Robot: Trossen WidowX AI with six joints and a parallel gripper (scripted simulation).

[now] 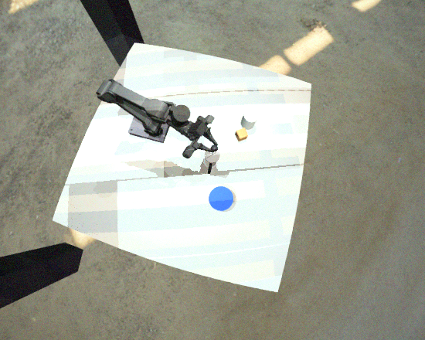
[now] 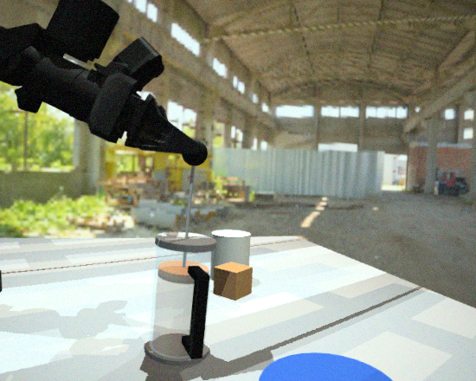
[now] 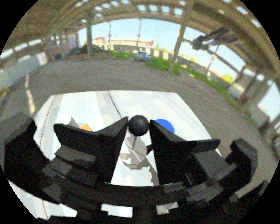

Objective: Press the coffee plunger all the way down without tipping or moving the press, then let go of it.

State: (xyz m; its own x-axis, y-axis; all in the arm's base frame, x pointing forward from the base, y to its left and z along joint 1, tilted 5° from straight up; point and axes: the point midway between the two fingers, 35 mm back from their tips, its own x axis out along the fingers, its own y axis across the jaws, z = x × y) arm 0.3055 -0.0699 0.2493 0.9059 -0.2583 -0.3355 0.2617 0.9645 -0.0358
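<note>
The coffee press lies 10 mm behind my gripper tip, 10 mm to the right of it and 120 mm below it.
</note>
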